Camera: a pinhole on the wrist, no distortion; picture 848 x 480 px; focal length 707.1 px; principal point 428.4 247.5 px. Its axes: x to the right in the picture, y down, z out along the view. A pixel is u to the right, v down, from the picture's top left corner.
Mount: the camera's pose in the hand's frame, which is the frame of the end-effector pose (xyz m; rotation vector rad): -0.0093 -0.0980 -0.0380 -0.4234 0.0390 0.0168
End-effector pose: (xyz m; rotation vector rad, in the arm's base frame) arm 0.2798 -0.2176 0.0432 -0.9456 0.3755 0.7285
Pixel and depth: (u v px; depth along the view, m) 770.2 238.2 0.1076
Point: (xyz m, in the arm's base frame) 0.3503 -0.1708 0.0806
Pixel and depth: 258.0 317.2 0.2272
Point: 0.2261 -0.0987 0.1559
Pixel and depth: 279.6 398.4 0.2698
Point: 0.1896 -0.0602 0.1405
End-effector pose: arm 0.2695 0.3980 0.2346 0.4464 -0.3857 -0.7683
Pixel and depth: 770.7 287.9 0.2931
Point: 0.2802 0.2660 0.4603
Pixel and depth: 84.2 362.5 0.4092
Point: 0.0611 0.5471 0.5331
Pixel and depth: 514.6 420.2 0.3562
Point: 0.2510 0.3865 0.5172
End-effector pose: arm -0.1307 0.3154 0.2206 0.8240 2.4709 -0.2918
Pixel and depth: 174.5 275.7 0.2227
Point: -0.0079 0.2175 0.1253
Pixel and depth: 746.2 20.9 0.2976
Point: -0.1540 0.2409 -0.0753
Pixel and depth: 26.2 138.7 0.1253
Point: -0.0832 0.1958 0.1902
